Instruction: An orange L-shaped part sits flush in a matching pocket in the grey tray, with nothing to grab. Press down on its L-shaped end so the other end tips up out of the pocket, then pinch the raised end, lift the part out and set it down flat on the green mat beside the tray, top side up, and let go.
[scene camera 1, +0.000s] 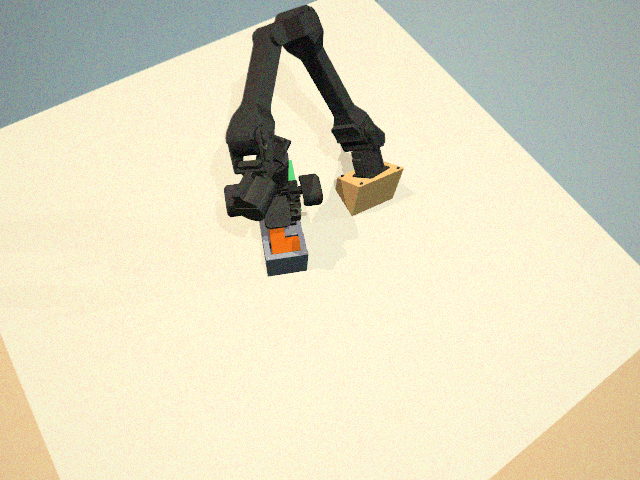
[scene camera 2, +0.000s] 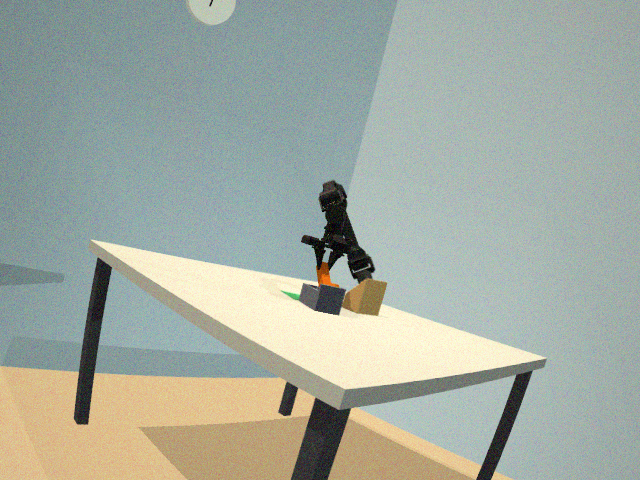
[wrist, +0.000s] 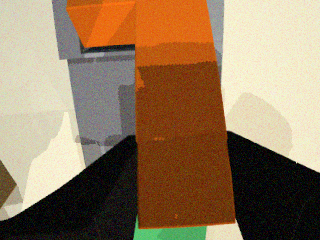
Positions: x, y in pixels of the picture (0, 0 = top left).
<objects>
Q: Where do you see my gripper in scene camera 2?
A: At 322, 270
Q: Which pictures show my gripper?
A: Scene camera 1, scene camera 2 and the wrist view: all of them.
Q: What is my gripper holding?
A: An orange L-shaped part.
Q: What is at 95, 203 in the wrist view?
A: My gripper.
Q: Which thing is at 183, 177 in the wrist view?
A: An orange L-shaped part.
</objects>
